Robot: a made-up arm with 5 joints. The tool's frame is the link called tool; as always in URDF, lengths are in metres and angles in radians. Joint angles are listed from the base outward.
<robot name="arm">
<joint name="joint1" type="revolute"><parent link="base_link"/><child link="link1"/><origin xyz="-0.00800 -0.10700 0.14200" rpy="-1.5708 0.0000 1.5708"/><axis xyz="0 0 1"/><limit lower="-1.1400" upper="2.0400"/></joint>
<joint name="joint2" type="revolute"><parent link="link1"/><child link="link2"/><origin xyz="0.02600 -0.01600 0.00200" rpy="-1.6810 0.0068 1.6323"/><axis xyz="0 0 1"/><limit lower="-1.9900" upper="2.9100"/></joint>
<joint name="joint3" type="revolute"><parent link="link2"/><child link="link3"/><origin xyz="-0.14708 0.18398 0.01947" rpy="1.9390 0.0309 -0.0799"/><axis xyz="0 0 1"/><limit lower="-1.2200" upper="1.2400"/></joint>
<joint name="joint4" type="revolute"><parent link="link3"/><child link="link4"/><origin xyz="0.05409 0.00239 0.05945" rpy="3.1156 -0.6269 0.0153"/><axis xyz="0 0 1"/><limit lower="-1.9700" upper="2.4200"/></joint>
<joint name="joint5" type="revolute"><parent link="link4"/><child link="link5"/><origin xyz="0.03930 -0.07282 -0.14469" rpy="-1.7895 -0.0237 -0.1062"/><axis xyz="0 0 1"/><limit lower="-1.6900" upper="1.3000"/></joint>
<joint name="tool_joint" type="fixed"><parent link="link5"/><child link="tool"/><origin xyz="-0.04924 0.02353 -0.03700" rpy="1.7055 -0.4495 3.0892"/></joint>
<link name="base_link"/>
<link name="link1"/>
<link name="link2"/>
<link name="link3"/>
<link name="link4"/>
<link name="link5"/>
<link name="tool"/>
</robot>
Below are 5 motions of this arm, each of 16 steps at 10 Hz.
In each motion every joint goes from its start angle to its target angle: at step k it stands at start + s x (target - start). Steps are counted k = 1, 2, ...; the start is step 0. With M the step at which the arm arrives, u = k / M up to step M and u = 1 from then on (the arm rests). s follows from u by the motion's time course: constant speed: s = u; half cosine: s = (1 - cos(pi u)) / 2; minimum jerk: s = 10 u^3 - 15 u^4 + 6 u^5.
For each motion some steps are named. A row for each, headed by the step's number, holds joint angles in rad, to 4 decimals.
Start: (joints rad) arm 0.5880 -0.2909 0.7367 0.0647 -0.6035
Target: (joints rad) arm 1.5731 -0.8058 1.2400 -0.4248 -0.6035
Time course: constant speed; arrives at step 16
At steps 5, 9, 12, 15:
5: 0.8958 -0.4518 0.8940 -0.0883 -0.6035
9: 1.1421 -0.5805 1.0198 -0.2106 -0.6035
12: 1.3268 -0.6771 1.1142 -0.3024 -0.6035
15: 1.5115 -0.7736 1.2085 -0.3942 -0.6035

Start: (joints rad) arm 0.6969 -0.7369 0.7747 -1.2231 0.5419
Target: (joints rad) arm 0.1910 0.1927 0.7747 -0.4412 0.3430
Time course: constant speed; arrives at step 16
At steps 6, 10, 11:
6: 0.5072 -0.3883 0.7747 -0.9299 0.4673
10: 0.3807 -0.1559 0.7747 -0.7344 0.4176
11: 0.3491 -0.0978 0.7747 -0.6855 0.4052

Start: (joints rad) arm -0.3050 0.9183 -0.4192 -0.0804 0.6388
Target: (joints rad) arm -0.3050 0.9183 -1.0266 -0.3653 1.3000
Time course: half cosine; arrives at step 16
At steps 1, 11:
1: -0.3050 0.9183 -0.4250 -0.0831 0.6452
11: -0.3050 0.9183 -0.8916 -0.3020 1.1531

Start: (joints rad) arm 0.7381 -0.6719 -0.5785 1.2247 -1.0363
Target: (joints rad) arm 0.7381 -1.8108 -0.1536 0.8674 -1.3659
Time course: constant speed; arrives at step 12
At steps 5, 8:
5: 0.7381 -1.1464 -0.4015 1.0758 -1.1736
8: 0.7381 -1.4312 -0.2952 0.9865 -1.2560

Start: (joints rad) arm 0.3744 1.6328 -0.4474 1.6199 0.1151
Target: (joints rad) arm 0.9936 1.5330 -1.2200 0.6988 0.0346
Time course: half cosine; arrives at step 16
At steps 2, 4, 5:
2: 0.3980 1.6290 -0.4768 1.5848 0.1120
4: 0.4651 1.6182 -0.5605 1.4850 0.1033
5: 0.5120 1.6106 -0.6191 1.4152 0.0972

